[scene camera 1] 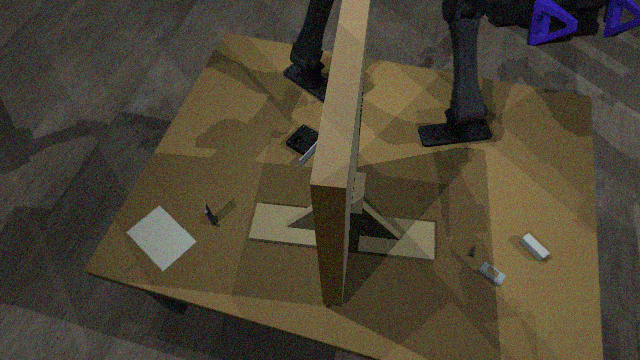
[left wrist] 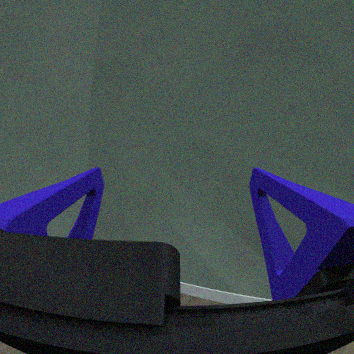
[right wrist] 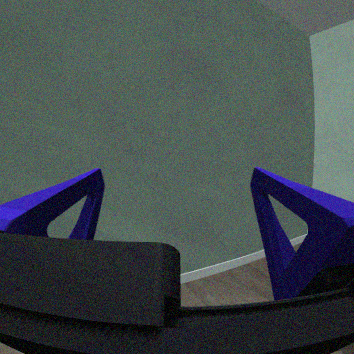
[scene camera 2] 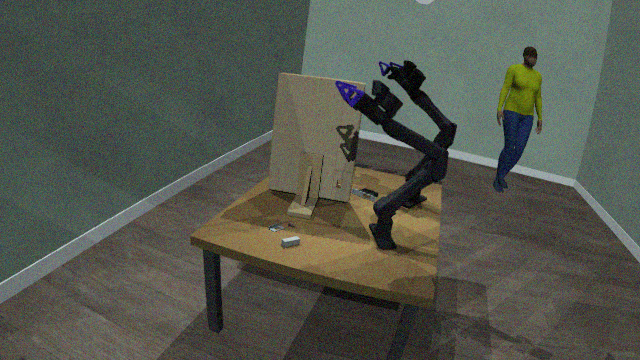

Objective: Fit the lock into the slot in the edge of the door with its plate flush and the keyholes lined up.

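Pixels of known places: left gripper, fingertip midpoint: (scene camera 1: 610,22) (left wrist: 176,175) (scene camera 2: 338,83); right gripper, fingertip midpoint: (right wrist: 176,175) (scene camera 2: 384,62); left arm's base at its link origin: (scene camera 1: 454,133) (scene camera 2: 382,236); right arm's base at its link origin: (scene camera 1: 311,83) (scene camera 2: 412,201).
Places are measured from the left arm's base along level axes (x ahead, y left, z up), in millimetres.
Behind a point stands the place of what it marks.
The door (scene camera 1: 337,115) {z 561, x 342, y -394 mm} (scene camera 2: 310,115) {z 388, x 297, y -357 mm} stands upright on the table, with a small hole (scene camera 2: 338,184) low on its face near the right edge in scene camera 2. The lock, a black case (scene camera 1: 301,138) {z 13, x -41, y -442 mm} (scene camera 2: 370,192) {z 22, x -44, y -419 mm} with a silver plate (scene camera 1: 308,153) {z 18, x 18, y -428 mm} (scene camera 2: 357,192) {z 14, x 19, y -429 mm}, lies on the table behind the door, partly hidden by it in scene camera 1. The slot in the door's edge cannot be made out. My left gripper (scene camera 1: 567,40) (scene camera 2: 341,84) {z 584, x 256, y 4 mm} (left wrist: 176,175) {z 584, x 256, y 4 mm} is open and empty, high above the table. My right gripper (scene camera 2: 386,64) {z 658, x -77, y -610 mm} (right wrist: 176,175) {z 658, x -77, y -610 mm} is open and empty, also raised high, away from the lock.
A pale foot board (scene camera 1: 422,240) {z 18, x 320, y -179 mm} (scene camera 2: 301,210) {z 18, x 312, y -177 mm} supports the door. A white block (scene camera 1: 534,246) {z 22, x 374, y 80 mm} (scene camera 2: 290,242) {z 15, x 372, y 98 mm}, a silver fitting (scene camera 1: 492,273) {z 2, x 424, y -34 mm} (scene camera 2: 276,228) {z 2, x 420, y -14 mm} and a small dark piece (scene camera 1: 472,251) {z 6, x 360, y -63 mm} lie on one side; a white square (scene camera 1: 161,238) {z 1, x 214, y -832 mm} and a dark piece (scene camera 1: 211,215) {z 20, x 176, y -699 mm} lie on the other.
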